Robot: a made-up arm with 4 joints. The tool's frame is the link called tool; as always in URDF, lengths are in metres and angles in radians.
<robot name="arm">
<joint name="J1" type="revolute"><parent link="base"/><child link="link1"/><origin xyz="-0.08 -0.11 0.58" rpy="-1.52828 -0.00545 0.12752"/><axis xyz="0 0 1"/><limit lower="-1.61" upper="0.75"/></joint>
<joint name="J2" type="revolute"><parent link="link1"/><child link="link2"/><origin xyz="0.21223 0.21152 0.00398" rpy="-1.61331 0.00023 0.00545"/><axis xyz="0 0 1"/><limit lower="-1.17" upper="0.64"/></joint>
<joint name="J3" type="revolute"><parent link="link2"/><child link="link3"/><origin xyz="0.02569 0.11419 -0.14" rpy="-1.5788 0.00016 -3.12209"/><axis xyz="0 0 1"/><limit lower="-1.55" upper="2.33"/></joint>
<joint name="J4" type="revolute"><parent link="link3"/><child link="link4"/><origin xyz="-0.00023 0.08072 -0.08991" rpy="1.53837 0.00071 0.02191"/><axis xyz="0 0 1"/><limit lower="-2.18" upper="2.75"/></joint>
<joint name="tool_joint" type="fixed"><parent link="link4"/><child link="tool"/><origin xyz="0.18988 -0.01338 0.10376" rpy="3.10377 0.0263 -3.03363"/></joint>
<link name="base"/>
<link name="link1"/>
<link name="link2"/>
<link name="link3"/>
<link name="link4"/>
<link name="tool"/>
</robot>
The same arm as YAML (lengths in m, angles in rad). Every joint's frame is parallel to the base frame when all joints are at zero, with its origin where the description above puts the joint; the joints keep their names.
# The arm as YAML. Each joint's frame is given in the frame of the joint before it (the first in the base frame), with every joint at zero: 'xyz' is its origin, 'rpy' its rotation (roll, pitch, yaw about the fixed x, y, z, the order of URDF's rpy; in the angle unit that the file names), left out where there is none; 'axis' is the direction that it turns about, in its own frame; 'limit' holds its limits. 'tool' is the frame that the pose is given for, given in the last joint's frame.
units:
  length: m
  angle: rad
joints:
  - name: J1
    type: revolute
    origin:
      xyz: [-0.08, -0.11, 0.58]
    axis: [-0.127294, 0.990954, 0.042498]
    limit:
      lower: -1.61
      upper: 0.75
  - name: J2
    type: revolute
    origin:
      xyz: [0.21, 0.04, -0.21]
    axis: [0.0, 0.0, -1.0]
    limit:
      lower: -1.17
      upper: 0.64
  - name: J3
    type: revolute
    origin:
      xyz: [0.04, -0.11, 0.14]
    axis: [-0.107804, 0.99414, 0.008]
    limit:
      lower: -1.55
      upper: 2.33
  - name: J4
    type: revolute
    origin:
      xyz: [0.01, -0.09, 0.08]
    axis: [-0.026301, 0.037801, -0.998939]
    limit:
      lower: -2.18
      upper: 2.75
tool:
  origin:
    xyz: [-0.19, -0.03, -0.1]
    rpy: [0.0, 0.0, 0.0]

